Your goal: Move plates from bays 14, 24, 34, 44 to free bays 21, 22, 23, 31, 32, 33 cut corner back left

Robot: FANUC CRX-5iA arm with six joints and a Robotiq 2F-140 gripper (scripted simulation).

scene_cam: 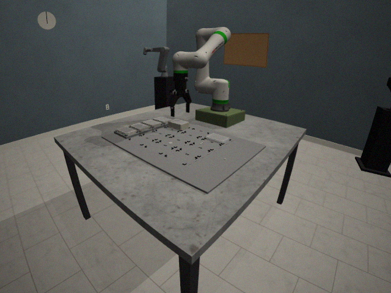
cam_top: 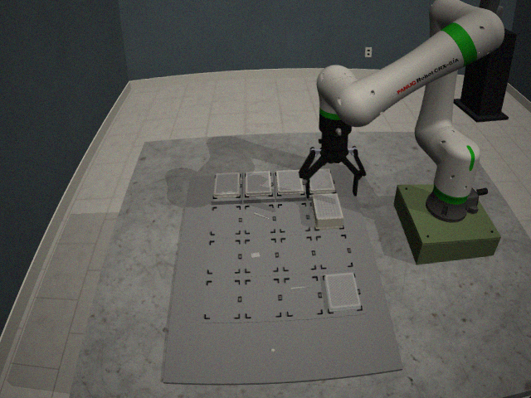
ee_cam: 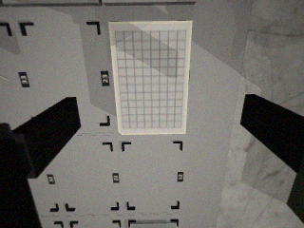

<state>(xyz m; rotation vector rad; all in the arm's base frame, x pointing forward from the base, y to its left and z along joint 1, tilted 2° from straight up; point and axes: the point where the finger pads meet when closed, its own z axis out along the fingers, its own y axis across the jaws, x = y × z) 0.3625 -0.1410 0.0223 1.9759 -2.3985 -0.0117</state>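
Now: the sealed deep-well block 10 mm to the right of my hand and 80 mm below it. Also, from my hand: white pointed piece: 170 mm ahead, 260 mm to the left, 100 mm below.
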